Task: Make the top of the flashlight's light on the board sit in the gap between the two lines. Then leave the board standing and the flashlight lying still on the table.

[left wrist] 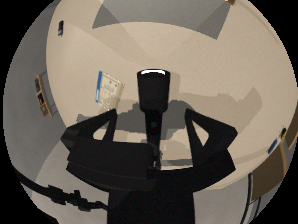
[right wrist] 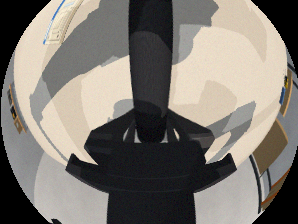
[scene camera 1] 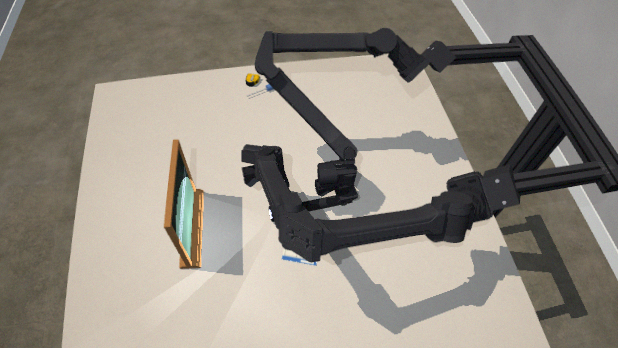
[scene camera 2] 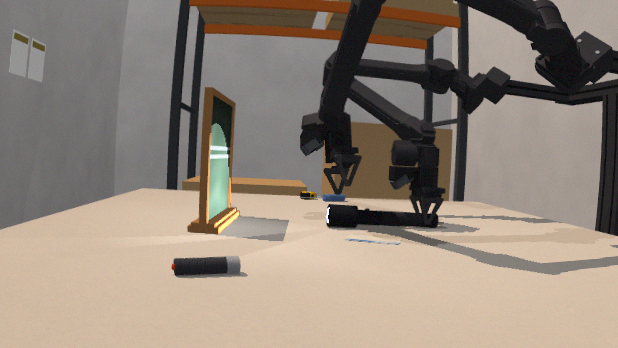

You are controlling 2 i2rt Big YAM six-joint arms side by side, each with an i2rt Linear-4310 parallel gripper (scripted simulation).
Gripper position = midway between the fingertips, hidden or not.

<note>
In view: my left gripper [scene camera 2: 342, 190], my right gripper [scene camera 2: 424, 223], a wood-framed board [scene camera 2: 218, 132] and a black cylinder [scene camera 2: 229, 264].
The wood-framed board is seen too in scene camera 1 [scene camera 1: 183, 221]. My left gripper is seen too in the left wrist view [left wrist: 150, 112]. My right gripper is seen too in the right wrist view [right wrist: 150, 112]. The right wrist view misses the wood-framed board: it is out of frame. The right wrist view misses the black cylinder: it is out of frame.
</note>
